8 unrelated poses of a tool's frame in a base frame.
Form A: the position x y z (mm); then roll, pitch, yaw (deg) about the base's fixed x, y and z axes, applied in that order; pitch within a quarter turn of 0, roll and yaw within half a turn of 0.
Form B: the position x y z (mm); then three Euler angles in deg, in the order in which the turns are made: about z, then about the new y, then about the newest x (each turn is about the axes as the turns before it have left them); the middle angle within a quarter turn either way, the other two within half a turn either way. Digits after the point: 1 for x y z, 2 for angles.
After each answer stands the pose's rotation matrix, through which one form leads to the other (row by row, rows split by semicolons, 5 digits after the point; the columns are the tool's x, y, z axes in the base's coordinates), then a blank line. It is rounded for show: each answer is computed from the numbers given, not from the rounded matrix.
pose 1, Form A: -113.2 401.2 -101.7 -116.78 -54.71 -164.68
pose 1, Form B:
-113.2 401.2 -101.7 -164.68 -54.71 -116.78
-0.55719 -0.82184 -0.11883; -0.15264 0.24203 -0.95819; 0.81624 -0.51575 -0.26030

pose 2, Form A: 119.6 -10.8 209.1 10.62 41.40 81.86
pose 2, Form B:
119.6 -10.8 209.1 81.86 41.40 10.62
0.10621 -0.95571 0.27447; 0.74255 0.25982 0.61734; -0.66131 0.13824 0.73726

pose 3, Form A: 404.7 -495.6 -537.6 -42.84 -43.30 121.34
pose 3, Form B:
404.7 -495.6 -537.6 121.34 -43.30 -42.84
-0.37853 -0.86881 -0.31919; 0.62159 0.01691 -0.78316; 0.68582 -0.49485 0.53364

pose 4, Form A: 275.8 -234.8 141.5 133.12 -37.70 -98.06
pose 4, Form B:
275.8 -234.8 141.5 -98.06 -37.70 133.12
-0.11094 -0.61419 -0.78132; -0.78341 0.53780 -0.31152; 0.61153 0.57753 -0.54082

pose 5, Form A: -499.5 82.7 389.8 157.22 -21.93 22.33
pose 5, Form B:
-499.5 82.7 389.8 22.33 -21.93 157.22
0.85808 0.21654 0.46563; 0.35245 -0.90780 -0.22733; 0.37347 0.35918 -0.85528

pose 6, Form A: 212.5 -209.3 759.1 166.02 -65.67 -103.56
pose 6, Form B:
212.5 -209.3 759.1 -103.56 -65.67 166.02
-0.09660 -0.89172 -0.44216; -0.40051 0.44151 -0.80291; 0.91119 0.09953 -0.39979

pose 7, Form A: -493.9 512.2 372.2 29.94 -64.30 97.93
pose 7, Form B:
-493.9 512.2 372.2 97.93 -64.30 29.94
-0.05983 -0.79622 0.60205; 0.42951 -0.56497 -0.70450; 0.90108 0.21644 0.37579

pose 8, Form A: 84.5 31.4 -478.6 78.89 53.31 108.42
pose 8, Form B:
84.5 31.4 -478.6 108.42 53.31 78.89
-0.18879 -0.43145 0.88216; 0.56687 0.68565 0.45666; -0.80188 0.58629 0.11513

